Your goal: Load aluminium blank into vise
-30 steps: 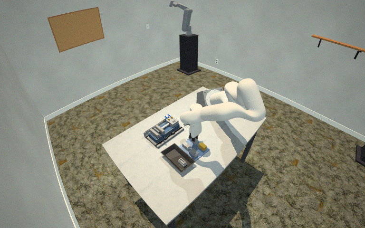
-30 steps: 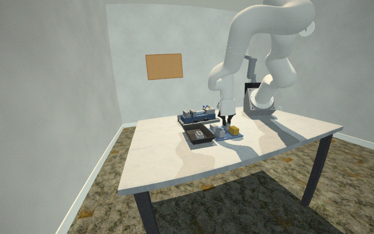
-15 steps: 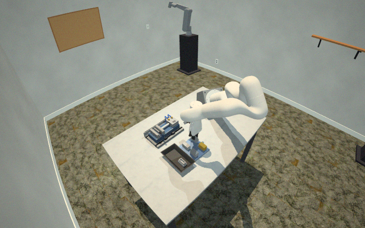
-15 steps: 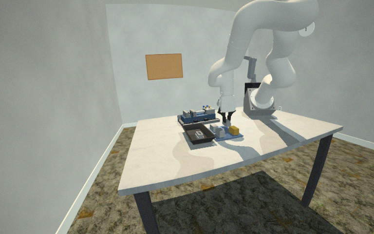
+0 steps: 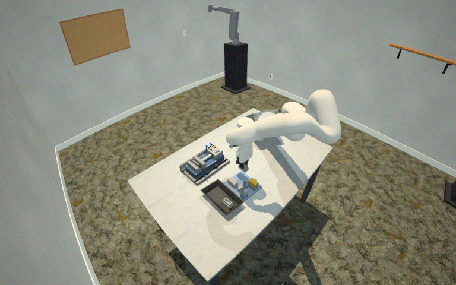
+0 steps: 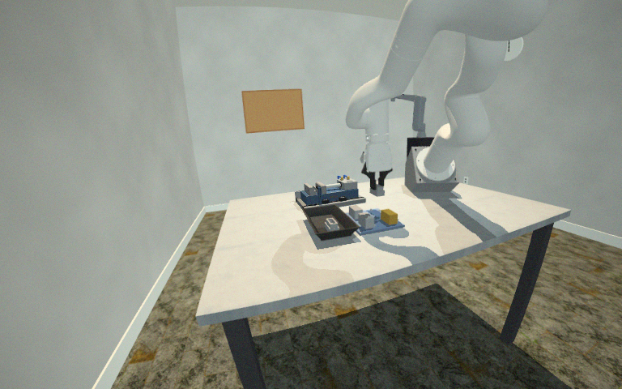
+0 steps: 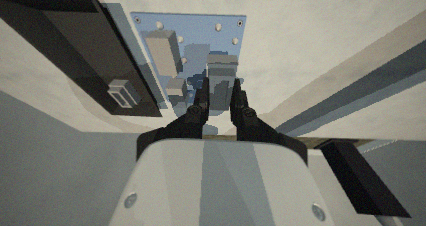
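Right now my hand is 9 cm to the right of the brass blank and 10 cm above it. The rest, counted from my hand: blue vise: 12 cm ahead, 24 cm to the right, 9 cm below.
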